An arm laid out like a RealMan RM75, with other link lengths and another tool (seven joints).
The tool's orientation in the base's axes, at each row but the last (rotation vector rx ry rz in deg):
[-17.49 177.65 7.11]
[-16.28 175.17 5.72]
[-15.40 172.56 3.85]
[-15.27 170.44 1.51]
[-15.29 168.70 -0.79]
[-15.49 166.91 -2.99]
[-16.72 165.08 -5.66]
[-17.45 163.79 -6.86]
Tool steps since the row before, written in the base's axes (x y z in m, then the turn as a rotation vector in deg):
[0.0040 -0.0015 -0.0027 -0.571 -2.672 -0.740]
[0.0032 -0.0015 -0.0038 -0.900 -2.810 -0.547]
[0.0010 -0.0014 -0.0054 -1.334 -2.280 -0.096]
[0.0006 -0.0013 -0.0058 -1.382 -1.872 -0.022]
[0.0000 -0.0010 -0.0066 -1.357 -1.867 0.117]
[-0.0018 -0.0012 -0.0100 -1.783 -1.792 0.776]
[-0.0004 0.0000 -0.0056 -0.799 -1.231 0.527]
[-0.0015 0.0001 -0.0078 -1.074 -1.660 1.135]
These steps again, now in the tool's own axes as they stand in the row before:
[-0.0035 -0.0025 0.0026 1.101 -2.557 0.511]
[-0.0026 -0.0023 0.0039 1.434 -2.620 0.288]
[-0.0001 -0.0017 0.0054 1.712 -2.006 -0.179]
[0.0005 -0.0014 0.0058 1.675 -1.596 -0.247]
[0.0014 -0.0008 0.0065 1.625 -1.599 -0.379]
[0.0040 -0.0003 0.0094 1.882 -1.486 -1.115]
[0.0017 0.0006 0.0053 0.889 -1.101 -0.655]
[0.0033 0.0012 0.0071 1.089 -1.531 -1.291]

